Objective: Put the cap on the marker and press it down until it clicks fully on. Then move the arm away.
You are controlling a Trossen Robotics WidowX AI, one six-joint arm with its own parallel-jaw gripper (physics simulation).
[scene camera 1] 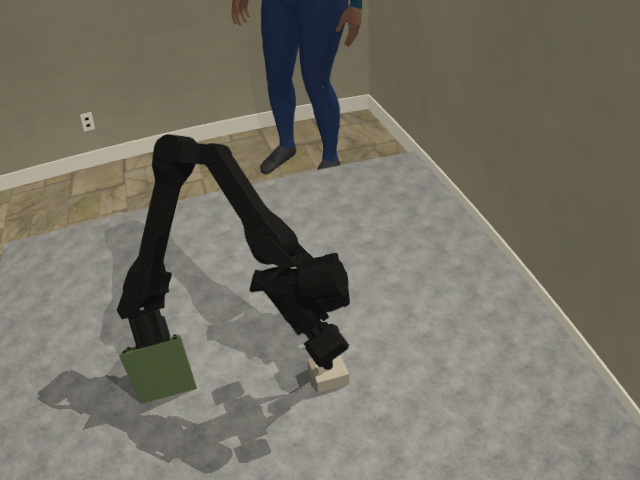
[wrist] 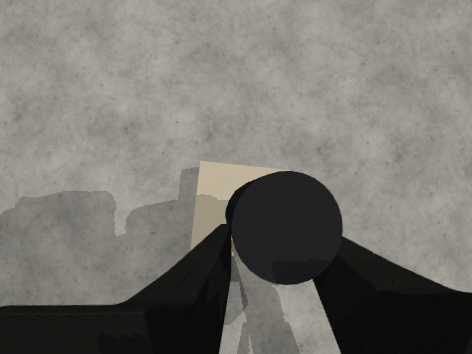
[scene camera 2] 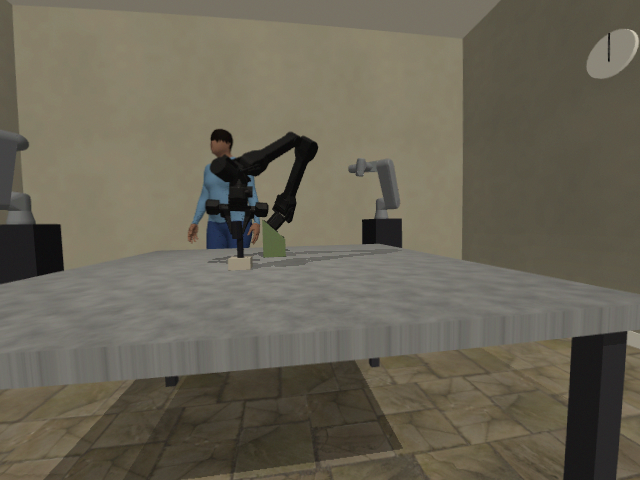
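Note:
The gripper is visible, and it also appears in the wrist view and in scene camera 2. A black cap and a beige block are visible too.

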